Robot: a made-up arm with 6 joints.
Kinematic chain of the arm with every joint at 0, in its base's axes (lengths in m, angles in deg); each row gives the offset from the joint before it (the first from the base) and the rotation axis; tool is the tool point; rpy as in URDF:
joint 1: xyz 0 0 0.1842 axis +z
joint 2: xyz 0 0 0 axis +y
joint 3: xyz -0.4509 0 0.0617 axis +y
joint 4: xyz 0.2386 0 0.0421 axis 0.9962 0 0.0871
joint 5: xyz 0 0 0 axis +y
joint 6: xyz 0.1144 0 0.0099 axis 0.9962 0 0.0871
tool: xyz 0 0 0 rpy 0 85 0
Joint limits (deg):
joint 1: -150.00..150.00
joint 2: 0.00..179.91
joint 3: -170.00..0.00
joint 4: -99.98..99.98
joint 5: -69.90..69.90
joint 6: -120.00..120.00
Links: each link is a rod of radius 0.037 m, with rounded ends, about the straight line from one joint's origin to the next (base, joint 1, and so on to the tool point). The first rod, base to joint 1, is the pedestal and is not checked.
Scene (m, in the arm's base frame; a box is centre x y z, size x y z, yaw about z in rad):
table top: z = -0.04
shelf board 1: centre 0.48 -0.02 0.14 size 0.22 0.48 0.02 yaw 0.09
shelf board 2: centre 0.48 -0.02 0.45 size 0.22 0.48 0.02 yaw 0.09
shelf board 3: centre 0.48 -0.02 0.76 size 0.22 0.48 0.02 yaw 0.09
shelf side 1: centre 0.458 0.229 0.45 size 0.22 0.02 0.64 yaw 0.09
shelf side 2: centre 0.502 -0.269 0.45 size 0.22 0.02 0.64 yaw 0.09
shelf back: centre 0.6 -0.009 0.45 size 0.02 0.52 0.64 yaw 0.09
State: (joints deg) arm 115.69 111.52 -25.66 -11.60 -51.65 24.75
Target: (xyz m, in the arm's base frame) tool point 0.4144 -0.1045 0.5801
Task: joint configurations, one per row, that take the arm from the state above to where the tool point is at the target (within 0.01 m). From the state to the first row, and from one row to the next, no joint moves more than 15 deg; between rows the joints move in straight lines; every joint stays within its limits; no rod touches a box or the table.
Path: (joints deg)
1: 104.17 105.29 -27.83 2.53 -55.30 28.21
2: 92.66 99.06 -30.01 16.65 -58.95 31.67
3: 81.14 92.83 -32.18 30.78 -62.60 35.12
4: 69.62 86.60 -34.36 44.90 -66.25 38.58
5: 58.10 80.37 -36.53 59.03 -69.90 42.04
6: 44.33 83.55 -41.47 50.13 -68.19 38.58
7: 30.56 86.73 -46.42 41.24 -66.48 35.12
8: 16.79 89.91 -51.36 32.35 -64.77 31.67
9: 3.02 93.09 -56.31 23.45 -63.07 28.21
10: -10.76 96.27 -61.25 14.56 -61.36 24.75

